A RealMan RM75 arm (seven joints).
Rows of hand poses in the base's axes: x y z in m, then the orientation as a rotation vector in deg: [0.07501 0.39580 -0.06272 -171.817 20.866 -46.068]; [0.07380 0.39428 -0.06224 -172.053 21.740 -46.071]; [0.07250 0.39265 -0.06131 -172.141 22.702 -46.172]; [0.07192 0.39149 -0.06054 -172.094 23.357 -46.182]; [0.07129 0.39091 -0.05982 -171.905 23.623 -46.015]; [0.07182 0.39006 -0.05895 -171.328 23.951 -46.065]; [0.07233 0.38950 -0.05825 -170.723 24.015 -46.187]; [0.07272 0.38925 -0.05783 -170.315 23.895 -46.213]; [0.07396 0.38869 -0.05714 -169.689 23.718 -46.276]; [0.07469 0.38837 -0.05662 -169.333 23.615 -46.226]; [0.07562 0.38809 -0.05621 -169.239 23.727 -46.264]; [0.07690 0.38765 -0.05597 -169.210 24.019 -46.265]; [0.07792 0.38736 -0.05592 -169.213 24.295 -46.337]
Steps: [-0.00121 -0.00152 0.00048 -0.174 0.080 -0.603]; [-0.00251 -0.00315 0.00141 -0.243 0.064 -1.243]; [-0.00309 -0.00431 0.00218 -0.176 0.058 -1.658]; [-0.00372 -0.00489 0.00290 0.062 0.108 -1.787]; [-0.00319 -0.00574 0.00377 0.590 -0.073 -1.909]; [-0.00268 -0.00630 0.00447 1.110 -0.310 -1.863]; [-0.00229 -0.00655 0.00489 1.473 -0.441 -1.721]; [-0.00105 -0.00711 0.00558 2.022 -0.656 -1.511]; [-0.00032 -0.00743 0.00610 2.362 -0.729 -1.383]; [0.00061 -0.00771 0.00651 2.440 -0.775 -1.444]; [0.00189 -0.00815 0.00675 2.478 -0.778 -1.631]; [0.00291 -0.00844 0.00680 2.461 -0.813 -1.816]
